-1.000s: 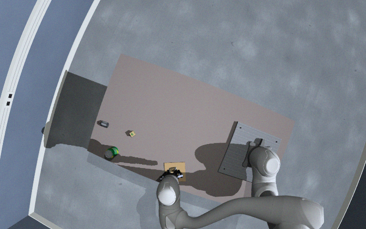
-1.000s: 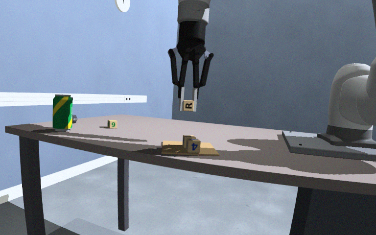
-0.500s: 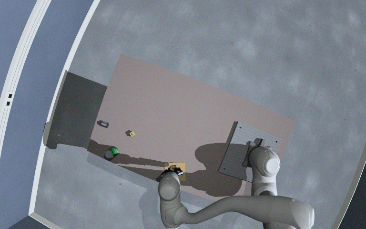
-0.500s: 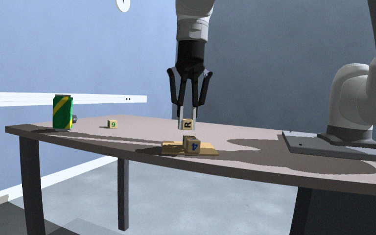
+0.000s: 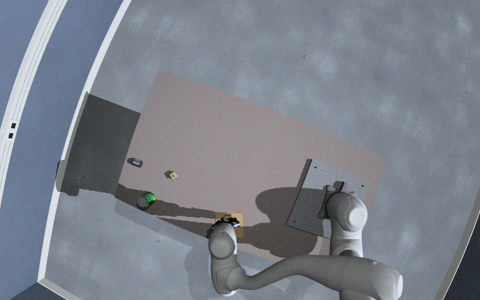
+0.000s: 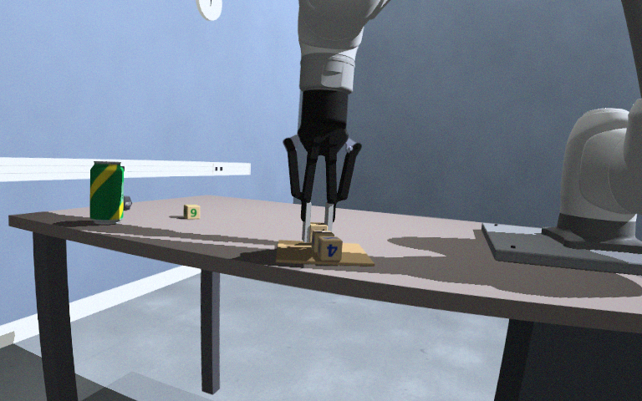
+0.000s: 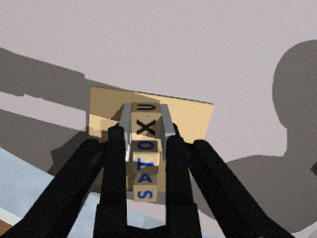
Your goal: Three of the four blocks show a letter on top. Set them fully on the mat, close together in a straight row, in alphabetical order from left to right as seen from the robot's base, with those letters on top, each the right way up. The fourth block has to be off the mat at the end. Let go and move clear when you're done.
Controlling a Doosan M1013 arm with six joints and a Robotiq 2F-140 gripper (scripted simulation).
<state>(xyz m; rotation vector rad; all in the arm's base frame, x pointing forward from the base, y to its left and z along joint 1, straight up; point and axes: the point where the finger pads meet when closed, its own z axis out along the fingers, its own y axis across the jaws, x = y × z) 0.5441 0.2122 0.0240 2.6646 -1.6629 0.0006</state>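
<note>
The wooden block lies 20 mm behind my hand, 40 mm to the left of it and 20 mm below it. The rest, counted from my hand: yellow can: 430 mm ahead, 30 mm to the left, 20 mm above; tan mat: 20 mm behind, 40 mm to the left, 40 mm below; small dark object: 560 mm ahead, 130 mm to the right, 30 mm below.
</note>
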